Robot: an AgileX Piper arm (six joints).
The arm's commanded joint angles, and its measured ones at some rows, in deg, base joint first. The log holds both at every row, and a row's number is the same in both.
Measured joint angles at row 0:
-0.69, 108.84, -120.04, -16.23, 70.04, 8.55
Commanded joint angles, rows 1 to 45:
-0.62, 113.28, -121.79, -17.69, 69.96, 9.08
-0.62, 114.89, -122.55, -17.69, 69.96, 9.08
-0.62, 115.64, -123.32, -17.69, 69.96, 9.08
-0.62, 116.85, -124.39, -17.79, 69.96, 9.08
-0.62, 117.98, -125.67, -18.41, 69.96, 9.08
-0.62, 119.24, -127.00, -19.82, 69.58, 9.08
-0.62, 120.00, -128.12, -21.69, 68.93, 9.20
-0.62, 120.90, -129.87, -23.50, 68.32, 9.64
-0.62, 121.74, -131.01, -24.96, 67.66, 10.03
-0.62, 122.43, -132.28, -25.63, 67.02, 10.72
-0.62, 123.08, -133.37, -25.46, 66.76, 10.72
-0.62, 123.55, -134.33, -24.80, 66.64, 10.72
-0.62, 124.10, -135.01, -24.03, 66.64, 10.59
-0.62, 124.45, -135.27, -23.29, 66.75, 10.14
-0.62, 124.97, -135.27, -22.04, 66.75, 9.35
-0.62, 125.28, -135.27, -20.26, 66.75, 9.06
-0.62, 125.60, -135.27, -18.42, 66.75, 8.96
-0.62, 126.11, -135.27, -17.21, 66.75, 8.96
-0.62, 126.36, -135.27, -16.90, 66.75, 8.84
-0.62, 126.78, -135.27, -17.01, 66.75, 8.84
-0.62, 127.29, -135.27, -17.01, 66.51, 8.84
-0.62, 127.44, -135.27, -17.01, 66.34, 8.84
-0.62, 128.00, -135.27, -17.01, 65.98, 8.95
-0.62, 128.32, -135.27, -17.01, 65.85, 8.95
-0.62, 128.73, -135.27, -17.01, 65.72, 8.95
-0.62, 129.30, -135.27, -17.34, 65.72, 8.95
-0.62, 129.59, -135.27, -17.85, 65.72, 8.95
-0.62, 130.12, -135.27, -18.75, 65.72, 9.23
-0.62, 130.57, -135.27, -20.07, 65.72, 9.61
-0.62, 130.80, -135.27, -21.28, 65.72, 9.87
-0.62, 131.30, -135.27, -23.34, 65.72, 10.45
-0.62, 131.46, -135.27, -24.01, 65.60, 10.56
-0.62, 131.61, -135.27, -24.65, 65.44, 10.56
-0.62, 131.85, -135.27, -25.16, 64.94, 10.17
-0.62, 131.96, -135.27, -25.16, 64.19, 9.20
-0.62, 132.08, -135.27, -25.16, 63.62, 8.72
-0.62, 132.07, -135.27, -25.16, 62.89, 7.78
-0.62, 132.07, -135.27, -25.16, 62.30, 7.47
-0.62, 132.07, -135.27, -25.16, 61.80, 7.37
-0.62, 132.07, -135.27, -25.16, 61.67, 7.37
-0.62, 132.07, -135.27, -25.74, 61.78, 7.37
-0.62, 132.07, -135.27, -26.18, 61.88, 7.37
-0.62, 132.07, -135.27, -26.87, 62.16, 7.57
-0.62, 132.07, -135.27, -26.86, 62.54, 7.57
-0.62, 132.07, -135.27, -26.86, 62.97, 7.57
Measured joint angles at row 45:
-0.69, 132.30, -134.97, -25.49, 62.88, 8.23
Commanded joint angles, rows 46 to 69:
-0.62, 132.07, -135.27, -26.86, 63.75, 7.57
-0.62, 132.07, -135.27, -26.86, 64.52, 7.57
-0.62, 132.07, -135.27, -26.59, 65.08, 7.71
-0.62, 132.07, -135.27, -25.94, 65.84, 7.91
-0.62, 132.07, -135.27, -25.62, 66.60, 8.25
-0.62, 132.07, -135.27, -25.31, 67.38, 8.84
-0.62, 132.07, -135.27, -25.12, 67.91, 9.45
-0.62, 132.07, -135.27, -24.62, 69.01, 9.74
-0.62, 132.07, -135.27, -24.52, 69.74, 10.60
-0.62, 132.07, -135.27, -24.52, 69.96, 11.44
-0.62, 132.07, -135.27, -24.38, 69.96, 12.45
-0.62, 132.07, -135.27, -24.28, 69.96, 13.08
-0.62, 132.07, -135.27, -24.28, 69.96, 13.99
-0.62, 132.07, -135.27, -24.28, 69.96, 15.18
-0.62, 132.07, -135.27, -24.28, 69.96, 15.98
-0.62, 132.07, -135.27, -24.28, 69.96, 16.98
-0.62, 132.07, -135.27, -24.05, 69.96, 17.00
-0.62, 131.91, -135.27, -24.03, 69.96, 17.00
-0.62, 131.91, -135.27, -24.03, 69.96, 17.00
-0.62, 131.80, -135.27, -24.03, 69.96, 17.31
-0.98, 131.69, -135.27, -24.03, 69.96, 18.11
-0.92, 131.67, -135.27, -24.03, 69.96, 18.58
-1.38, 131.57, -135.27, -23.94, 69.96, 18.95
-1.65, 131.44, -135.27, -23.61, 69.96, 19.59
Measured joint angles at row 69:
-0.85, 132.30, -135.10, -24.04, 69.42, 17.81
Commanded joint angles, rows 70 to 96:
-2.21, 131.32, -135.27, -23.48, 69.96, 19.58
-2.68, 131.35, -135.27, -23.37, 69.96, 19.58
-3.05, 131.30, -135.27, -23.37, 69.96, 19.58
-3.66, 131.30, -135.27, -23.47, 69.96, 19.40
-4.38, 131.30, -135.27, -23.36, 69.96, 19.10
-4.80, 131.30, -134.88, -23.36, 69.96, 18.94
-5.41, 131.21, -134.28, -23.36, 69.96, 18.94
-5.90, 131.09, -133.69, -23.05, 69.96, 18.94
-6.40, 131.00, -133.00, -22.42, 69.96, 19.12
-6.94, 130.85, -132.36, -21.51, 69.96, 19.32
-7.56, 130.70, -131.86, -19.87, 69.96, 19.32
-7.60, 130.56, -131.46, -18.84, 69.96, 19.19
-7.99, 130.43, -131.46, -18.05, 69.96, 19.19
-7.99, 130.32, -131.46, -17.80, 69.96, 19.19
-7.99, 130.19, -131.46, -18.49, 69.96, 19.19
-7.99, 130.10, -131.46, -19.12, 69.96, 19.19
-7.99, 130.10, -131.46, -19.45, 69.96, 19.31
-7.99, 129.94, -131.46, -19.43, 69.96, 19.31
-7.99, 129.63, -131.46, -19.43, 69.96, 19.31
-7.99, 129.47, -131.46, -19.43, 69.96, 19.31
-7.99, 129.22, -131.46, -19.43, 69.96, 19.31
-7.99, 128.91, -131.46, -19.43, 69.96, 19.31
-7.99, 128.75, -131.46, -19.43, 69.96, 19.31
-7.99, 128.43, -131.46, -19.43, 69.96, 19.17
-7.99, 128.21, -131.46, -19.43, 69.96, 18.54
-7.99, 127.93, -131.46, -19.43, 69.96, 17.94
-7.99, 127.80, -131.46, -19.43, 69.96, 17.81
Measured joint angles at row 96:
-7.68, 129.26, -131.82, -19.29, 69.99, 18.76
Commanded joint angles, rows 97 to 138:
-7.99, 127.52, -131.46, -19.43, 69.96, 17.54
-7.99, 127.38, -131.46, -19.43, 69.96, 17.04
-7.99, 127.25, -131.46, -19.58, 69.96, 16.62
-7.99, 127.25, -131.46, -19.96, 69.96, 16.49
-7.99, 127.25, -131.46, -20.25, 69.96, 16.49
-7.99, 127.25, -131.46, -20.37, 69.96, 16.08
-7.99, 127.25, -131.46, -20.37, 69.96, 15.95
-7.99, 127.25, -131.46, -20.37, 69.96, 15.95
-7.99, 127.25, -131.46, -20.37, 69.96, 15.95
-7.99, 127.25, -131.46, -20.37, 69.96, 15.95
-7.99, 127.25, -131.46, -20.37, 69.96, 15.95
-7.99, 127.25, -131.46, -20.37, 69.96, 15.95
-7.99, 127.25, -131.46, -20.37, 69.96, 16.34
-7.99, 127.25, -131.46, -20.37, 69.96, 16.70
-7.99, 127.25, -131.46, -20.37, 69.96, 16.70
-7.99, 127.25, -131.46, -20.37, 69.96, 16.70
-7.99, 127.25, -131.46, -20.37, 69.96, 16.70
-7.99, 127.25, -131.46, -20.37, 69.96, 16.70
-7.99, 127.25, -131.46, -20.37, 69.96, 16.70
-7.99, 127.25, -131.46, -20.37, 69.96, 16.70
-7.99, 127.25, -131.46, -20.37, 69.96, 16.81
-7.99, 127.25, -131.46, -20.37, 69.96, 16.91
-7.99, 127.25, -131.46, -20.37, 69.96, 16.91
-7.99, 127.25, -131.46, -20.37, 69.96, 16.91
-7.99, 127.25, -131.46, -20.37, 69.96, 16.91
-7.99, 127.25, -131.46, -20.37, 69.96, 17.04
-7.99, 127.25, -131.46, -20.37, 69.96, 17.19
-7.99, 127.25, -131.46, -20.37, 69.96, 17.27
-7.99, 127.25, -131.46, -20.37, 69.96, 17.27
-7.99, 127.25, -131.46, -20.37, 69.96, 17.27
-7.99, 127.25, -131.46, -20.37, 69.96, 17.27
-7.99, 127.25, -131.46, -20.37, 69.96, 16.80
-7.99, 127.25, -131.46, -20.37, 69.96, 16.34
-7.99, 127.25, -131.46, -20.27, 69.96, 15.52
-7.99, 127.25, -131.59, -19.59, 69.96, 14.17
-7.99, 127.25, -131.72, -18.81, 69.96, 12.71
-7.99, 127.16, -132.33, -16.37, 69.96, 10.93
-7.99, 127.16, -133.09, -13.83, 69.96, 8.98
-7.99, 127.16, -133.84, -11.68, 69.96, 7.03
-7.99, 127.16, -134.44, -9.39, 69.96, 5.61
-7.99, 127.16, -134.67, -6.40, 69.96, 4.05
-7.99, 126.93, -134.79, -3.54, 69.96, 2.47
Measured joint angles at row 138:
-7.68, 128.07, -133.81, -10.59, 70.47, 7.63
